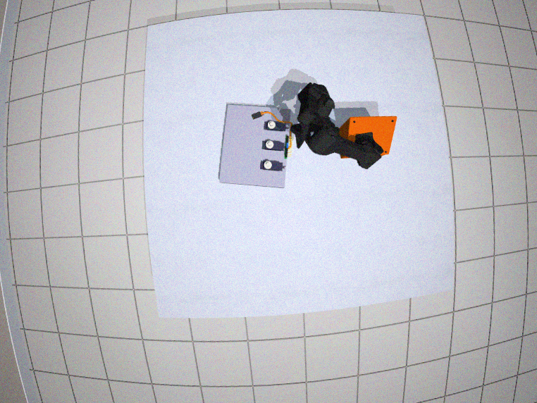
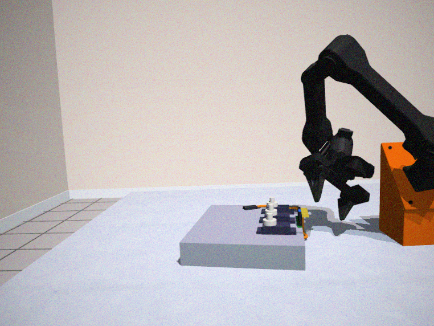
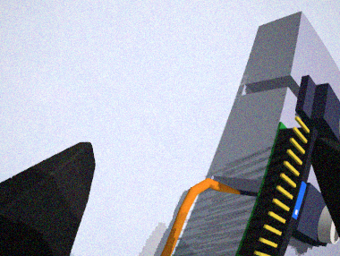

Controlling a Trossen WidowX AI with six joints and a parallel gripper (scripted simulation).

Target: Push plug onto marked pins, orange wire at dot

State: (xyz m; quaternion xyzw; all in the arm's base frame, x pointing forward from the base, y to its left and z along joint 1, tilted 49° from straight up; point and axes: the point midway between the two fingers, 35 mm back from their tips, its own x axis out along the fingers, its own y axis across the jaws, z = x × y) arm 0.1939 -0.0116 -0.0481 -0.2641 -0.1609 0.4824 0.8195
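Now: the pale dot 6 cm ahead of my gripper tip and 2 cm to the right of it. The rest, counted from my gripper tip: black pin header 7 cm ahead, 1 cm to the right, 1 cm below; then green board 7 cm ahead, 1 cm to the right, 2 cm below; then blue band 7 cm ahead, 1 cm to the right.
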